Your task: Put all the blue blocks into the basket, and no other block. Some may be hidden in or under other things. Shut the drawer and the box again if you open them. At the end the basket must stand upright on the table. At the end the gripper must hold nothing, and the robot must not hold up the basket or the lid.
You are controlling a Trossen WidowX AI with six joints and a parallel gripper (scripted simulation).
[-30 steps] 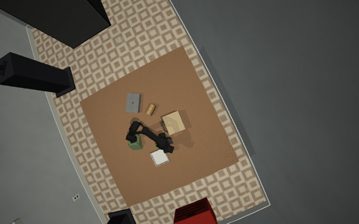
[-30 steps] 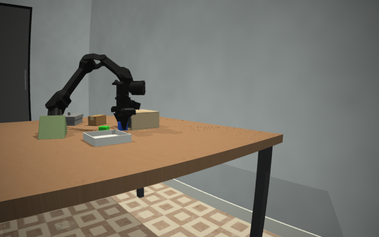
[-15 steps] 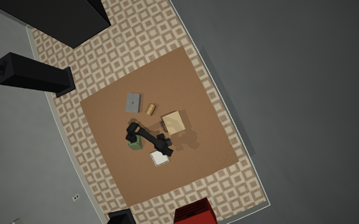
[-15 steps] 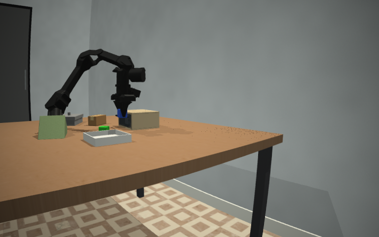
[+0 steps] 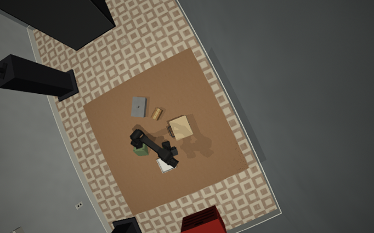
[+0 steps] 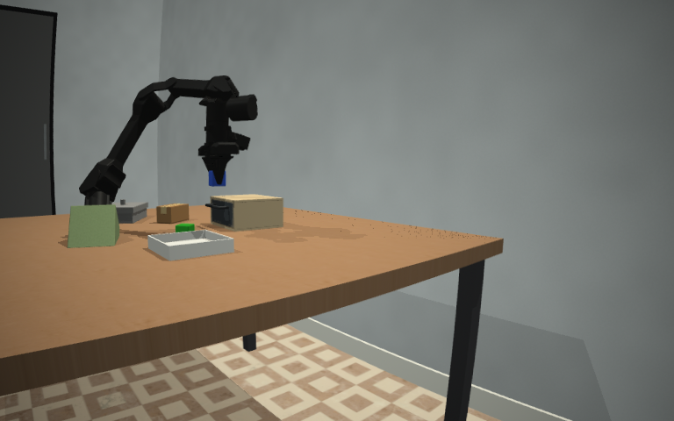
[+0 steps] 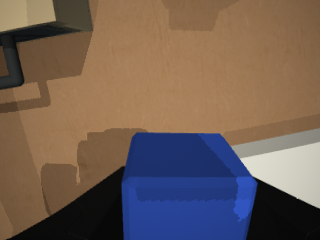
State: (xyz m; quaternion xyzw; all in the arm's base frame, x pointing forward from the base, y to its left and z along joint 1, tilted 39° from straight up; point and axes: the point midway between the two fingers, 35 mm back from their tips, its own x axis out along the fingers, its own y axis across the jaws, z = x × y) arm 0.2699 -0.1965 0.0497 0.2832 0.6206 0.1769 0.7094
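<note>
Now: the white basket 160 mm below my hand, 130 mm to the right of it and 120 mm behind it. From my hand the other things lie so: brown box (350 mm to the left, 130 mm below, 30 mm behind); then grey lidded box (470 mm to the left, 180 mm behind, 120 mm below); then tan drawer unit (160 mm ahead, 150 mm to the left, 130 mm below).
</note>
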